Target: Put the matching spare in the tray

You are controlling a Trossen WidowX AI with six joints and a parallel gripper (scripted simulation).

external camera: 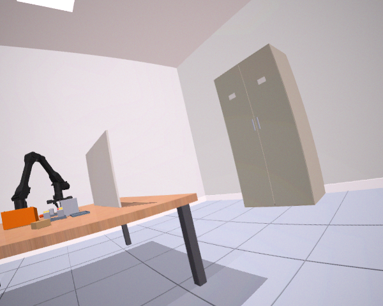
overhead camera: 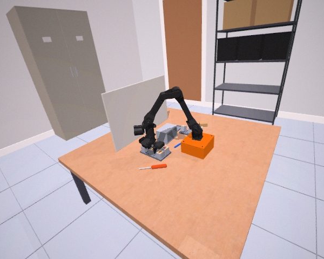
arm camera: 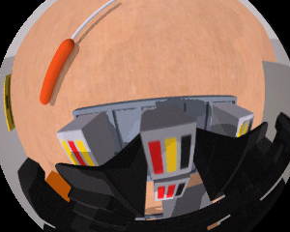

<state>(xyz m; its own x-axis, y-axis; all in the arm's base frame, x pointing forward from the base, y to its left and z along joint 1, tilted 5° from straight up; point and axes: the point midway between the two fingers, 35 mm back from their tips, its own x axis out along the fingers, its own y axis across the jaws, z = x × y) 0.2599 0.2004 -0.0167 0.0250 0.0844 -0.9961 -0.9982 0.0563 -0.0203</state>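
Right now my gripper tip is 43 cm to the left of the flat dark tray, 5 cm short of it and 1 cm above it. Also, from my gripper tip: grey mounted unit (24 cm to the right, 3 cm above, 2 cm ahead); then grey spare (2 cm above); then blue pen (21 cm to the right, 12 cm behind, 1 cm below).
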